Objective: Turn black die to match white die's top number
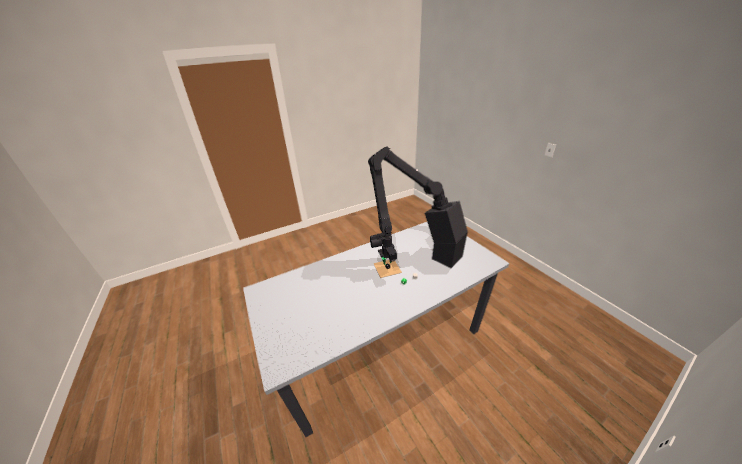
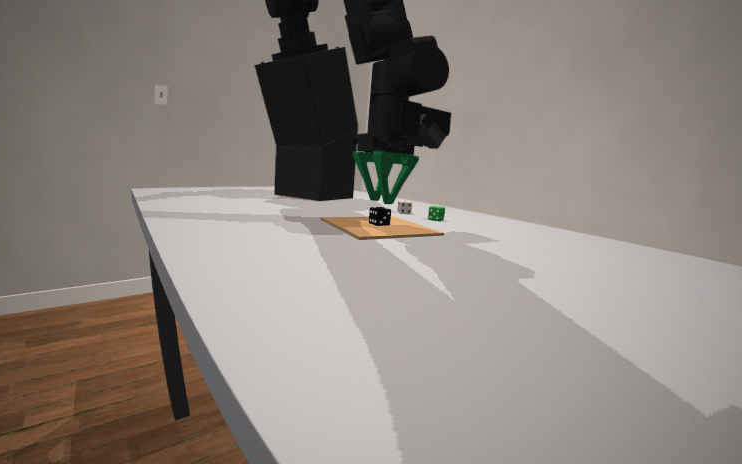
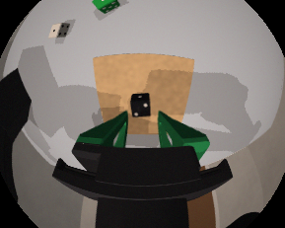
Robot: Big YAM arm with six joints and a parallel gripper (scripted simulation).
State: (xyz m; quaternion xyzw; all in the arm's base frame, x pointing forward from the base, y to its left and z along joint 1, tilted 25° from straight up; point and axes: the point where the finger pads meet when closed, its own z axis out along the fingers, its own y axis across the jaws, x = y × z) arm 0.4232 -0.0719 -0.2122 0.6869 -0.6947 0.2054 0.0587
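Right now the black die is 3 cm below my hand. Also, from my hand: tan mat 4 cm below; then green die 4 cm behind, 16 cm to the left, 3 cm below; then white die 12 cm behind, 14 cm to the left, 3 cm below.
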